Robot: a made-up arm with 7 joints.
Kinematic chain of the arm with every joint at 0, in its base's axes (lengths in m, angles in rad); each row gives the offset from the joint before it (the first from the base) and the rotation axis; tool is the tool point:
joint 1: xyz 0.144 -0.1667 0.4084 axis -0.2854 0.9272 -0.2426
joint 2: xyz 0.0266 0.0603 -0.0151 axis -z
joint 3: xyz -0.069 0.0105 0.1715 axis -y
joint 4: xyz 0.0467 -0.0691 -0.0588 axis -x
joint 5: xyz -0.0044 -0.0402 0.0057 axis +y
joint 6: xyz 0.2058 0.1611 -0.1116 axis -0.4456 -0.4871 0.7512
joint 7: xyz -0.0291 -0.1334 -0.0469 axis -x
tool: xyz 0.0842 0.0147 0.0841
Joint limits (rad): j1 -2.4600..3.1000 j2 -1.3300..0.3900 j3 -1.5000..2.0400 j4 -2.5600..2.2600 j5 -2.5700..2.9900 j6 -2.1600..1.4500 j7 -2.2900..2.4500
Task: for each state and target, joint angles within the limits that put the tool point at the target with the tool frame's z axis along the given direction. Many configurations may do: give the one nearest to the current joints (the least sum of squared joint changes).
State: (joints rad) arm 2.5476 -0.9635 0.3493 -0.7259 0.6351 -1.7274 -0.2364
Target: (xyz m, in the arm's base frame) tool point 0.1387 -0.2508 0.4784 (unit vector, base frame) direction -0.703 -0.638 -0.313
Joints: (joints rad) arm 2.9911 -1.3300 0.2230 -0.2126 1.4601 -1.1513 -0.8046
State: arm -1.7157 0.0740 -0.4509 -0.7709 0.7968 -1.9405 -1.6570
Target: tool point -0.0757 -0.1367 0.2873 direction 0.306 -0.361 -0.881
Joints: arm -2.0721 0.0775 -0.4446 -1.3457 0.3122 -1.9182 -1.3831
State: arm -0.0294 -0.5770 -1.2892 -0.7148 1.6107 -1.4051 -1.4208
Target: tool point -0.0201 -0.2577 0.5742 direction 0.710 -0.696 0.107
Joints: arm -0.0948 -0.6619 -0.8619 -0.7047 1.3650 -1.4016 -1.0849
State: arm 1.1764 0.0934 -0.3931 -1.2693 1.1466 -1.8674 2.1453
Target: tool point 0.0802 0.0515 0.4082 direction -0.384 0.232 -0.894
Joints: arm 1.2140 -0.2904 -0.0013 -0.5377 0.9909 -1.7108 1.4170
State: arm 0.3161 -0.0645 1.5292 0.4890 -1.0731 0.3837 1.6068
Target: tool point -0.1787 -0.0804 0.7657 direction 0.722 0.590 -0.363
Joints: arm -0.4672 0.1919 1.8726 0.1938 -0.5359 0.9727 0.6541
